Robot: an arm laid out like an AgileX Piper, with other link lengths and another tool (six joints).
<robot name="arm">
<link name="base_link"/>
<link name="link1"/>
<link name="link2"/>
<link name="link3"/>
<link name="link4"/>
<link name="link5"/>
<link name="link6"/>
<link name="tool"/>
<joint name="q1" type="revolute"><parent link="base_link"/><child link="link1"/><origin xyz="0 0 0.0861" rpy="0 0 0"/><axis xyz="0 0 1"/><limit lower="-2.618" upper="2.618"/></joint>
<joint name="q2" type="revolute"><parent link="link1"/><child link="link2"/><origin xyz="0 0 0" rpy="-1.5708 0 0"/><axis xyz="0 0 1"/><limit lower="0" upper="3.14"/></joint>
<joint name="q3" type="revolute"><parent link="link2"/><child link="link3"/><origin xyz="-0.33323 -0.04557 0" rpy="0 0 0"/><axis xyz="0 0 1"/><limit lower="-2.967" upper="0"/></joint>
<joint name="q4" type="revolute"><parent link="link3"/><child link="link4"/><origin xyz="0.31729 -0.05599 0" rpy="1.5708 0 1.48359"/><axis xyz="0 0 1"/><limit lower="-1.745" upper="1.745"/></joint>
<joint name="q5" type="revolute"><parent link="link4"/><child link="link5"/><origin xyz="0 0 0" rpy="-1.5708 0 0"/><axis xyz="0 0 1"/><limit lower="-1.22" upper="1.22"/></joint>
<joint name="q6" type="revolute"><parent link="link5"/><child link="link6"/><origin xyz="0 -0.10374 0" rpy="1.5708 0 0"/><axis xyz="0 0 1"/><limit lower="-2.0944" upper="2.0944"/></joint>
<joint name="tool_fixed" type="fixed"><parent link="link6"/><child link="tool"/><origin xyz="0.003 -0.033 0.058" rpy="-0.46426 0 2.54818"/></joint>
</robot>
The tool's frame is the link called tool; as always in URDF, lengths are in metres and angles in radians.
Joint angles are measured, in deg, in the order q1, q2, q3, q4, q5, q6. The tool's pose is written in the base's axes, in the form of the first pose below.
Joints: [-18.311, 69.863, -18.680, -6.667, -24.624, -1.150]
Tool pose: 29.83 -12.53 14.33 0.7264 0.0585 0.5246 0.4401
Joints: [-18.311, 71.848, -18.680, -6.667, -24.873, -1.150]
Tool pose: 30.03 -12.59 13.27 0.7360 0.0623 0.5145 0.4355
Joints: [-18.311, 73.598, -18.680, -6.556, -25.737, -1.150]
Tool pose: 30.25 -12.65 12.49 0.7412 0.0633 0.5095 0.4325
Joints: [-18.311, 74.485, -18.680, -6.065, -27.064, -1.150]
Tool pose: 30.43 -12.74 12.31 0.7400 0.0583 0.5120 0.4323
